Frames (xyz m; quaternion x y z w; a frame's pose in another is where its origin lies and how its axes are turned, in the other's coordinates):
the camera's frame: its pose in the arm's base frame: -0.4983 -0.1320 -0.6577 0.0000 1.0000 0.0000 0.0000
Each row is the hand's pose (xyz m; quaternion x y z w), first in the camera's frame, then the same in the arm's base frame.
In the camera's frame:
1: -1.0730 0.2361 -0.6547 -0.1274 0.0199 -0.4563 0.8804
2: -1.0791 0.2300 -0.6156 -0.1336 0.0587 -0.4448 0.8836
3: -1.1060 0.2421 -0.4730 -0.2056 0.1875 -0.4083 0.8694
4: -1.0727 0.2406 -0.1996 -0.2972 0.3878 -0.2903 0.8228
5: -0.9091 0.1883 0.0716 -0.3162 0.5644 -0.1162 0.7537
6: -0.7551 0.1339 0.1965 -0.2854 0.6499 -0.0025 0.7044
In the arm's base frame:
1: 0.5747 0.1041 -0.0030 0.4563 -0.8804 -0.1274 0.0199
2: 0.5808 0.0980 -0.0421 0.4448 -0.8836 -0.1336 0.0587
3: 0.6077 0.1101 -0.1847 0.4083 -0.8694 -0.2056 0.1875
4: 0.5744 0.1086 -0.4581 0.2903 -0.8228 -0.2972 0.3878
5: 0.4108 0.0563 -0.7293 0.1162 -0.7537 -0.3162 0.5644
6: 0.2568 0.0019 -0.8542 0.0025 -0.7044 -0.2854 0.6499

